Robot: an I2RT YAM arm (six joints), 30 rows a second.
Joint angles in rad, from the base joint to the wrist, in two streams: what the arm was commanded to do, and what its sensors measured. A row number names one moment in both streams.
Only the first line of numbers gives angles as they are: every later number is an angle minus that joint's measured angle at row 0.
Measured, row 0:
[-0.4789, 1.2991, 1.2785, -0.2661, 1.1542, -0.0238]
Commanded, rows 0 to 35:
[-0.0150, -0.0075, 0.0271, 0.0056, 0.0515, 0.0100]
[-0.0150, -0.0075, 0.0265, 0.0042, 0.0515, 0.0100]
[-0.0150, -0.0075, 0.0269, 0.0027, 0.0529, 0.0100]
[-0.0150, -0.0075, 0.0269, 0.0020, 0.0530, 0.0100]
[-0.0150, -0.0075, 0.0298, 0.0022, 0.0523, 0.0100]
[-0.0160, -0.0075, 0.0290, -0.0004, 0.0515, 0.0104]
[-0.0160, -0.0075, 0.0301, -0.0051, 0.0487, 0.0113]
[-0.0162, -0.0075, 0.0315, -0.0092, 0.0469, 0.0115]
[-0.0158, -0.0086, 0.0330, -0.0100, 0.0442, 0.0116]
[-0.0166, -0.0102, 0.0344, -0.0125, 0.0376, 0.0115]
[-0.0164, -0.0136, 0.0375, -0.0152, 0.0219, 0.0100]
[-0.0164, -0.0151, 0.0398, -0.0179, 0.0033, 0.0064]
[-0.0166, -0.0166, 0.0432, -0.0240, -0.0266, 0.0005]
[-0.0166, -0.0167, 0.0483, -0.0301, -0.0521, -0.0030]
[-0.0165, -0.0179, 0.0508, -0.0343, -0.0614, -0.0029]
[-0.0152, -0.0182, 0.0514, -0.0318, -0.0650, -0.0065]
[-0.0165, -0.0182, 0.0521, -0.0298, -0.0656, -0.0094]
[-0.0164, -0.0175, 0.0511, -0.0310, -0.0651, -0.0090]
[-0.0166, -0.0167, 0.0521, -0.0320, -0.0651, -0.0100]
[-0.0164, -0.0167, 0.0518, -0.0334, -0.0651, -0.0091]
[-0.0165, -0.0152, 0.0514, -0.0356, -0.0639, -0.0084]
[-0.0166, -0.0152, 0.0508, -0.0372, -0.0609, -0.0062]
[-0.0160, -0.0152, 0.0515, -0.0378, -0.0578, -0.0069]
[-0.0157, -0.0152, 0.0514, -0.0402, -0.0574, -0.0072]
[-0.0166, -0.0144, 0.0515, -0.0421, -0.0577, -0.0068]
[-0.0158, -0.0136, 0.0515, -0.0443, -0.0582, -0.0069]
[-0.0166, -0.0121, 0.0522, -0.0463, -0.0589, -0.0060]
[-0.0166, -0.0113, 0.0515, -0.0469, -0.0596, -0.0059]
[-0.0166, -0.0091, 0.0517, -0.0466, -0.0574, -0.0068]
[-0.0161, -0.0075, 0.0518, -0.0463, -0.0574, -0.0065]
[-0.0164, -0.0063, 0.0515, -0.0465, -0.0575, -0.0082]
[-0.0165, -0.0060, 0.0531, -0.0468, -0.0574, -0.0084]
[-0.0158, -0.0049, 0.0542, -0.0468, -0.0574, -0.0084]
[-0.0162, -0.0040, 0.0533, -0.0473, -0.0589, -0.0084]
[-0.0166, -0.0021, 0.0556, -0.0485, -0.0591, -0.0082]
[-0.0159, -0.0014, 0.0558, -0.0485, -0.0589, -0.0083]
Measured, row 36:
[-0.0069, 0.0012, 0.0088, -0.0603, -0.0725, -0.0096]
